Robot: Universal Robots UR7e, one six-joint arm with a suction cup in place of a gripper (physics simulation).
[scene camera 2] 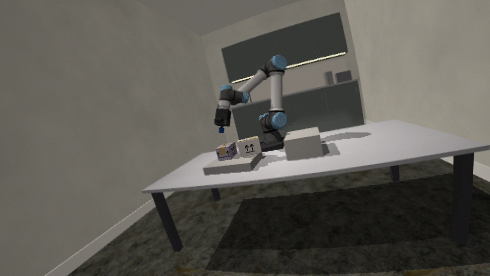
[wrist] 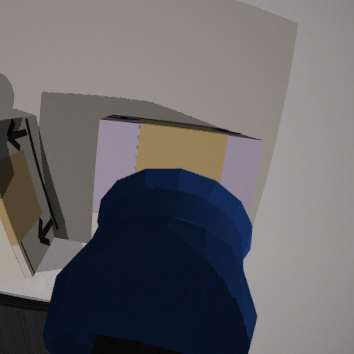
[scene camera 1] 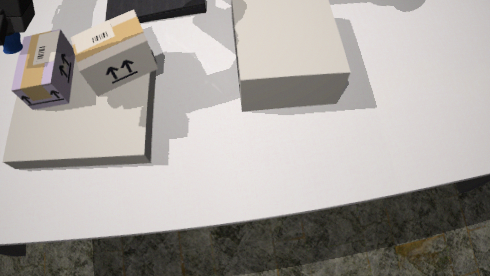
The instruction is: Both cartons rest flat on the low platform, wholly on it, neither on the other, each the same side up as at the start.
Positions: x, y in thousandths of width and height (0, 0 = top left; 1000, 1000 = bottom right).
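In the wrist view I see my suction cup (wrist: 470, 736), which carries nothing, and also a low platform (wrist: 645, 202). Scene camera 1 gives me the platform (scene camera 1: 236, 466) as well, and the cup is 220 mm from the middle of the low platform, above it. Scene camera 2 shows me the platform (scene camera 2: 505, 592) too.
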